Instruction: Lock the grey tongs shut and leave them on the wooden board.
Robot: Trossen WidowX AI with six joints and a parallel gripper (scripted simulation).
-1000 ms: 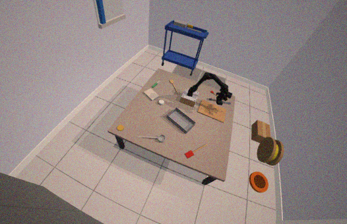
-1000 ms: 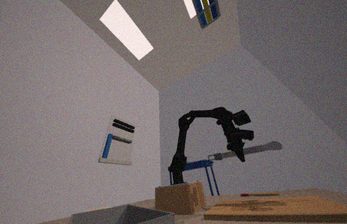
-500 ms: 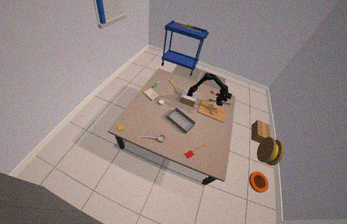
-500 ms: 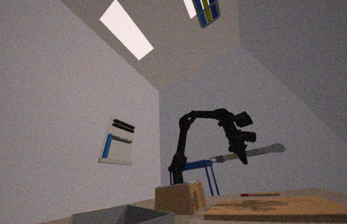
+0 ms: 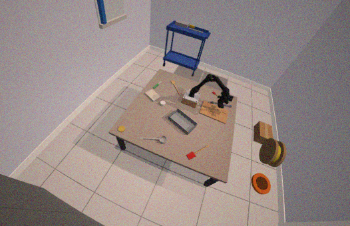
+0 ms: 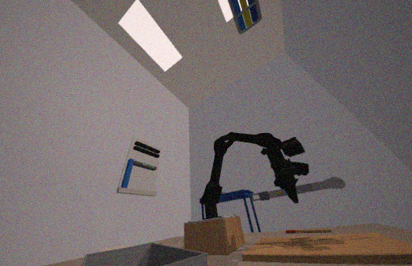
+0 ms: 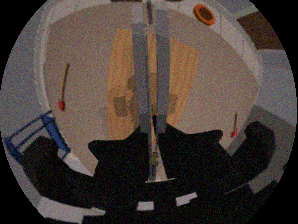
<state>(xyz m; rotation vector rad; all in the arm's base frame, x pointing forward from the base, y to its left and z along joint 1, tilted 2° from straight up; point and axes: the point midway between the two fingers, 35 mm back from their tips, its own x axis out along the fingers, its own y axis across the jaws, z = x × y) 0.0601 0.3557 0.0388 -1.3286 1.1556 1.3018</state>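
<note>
Now: gripper tip 110 mm above the wooden board and 10 mm to the left of it. Round my gripper tip: pale block 840 mm to the right, 110 mm below, 60 mm ahead; red spatula 640 mm ahead, 130 mm to the right, 110 mm below; roasting tin 370 mm to the right, 320 mm ahead, 90 mm below.
</note>
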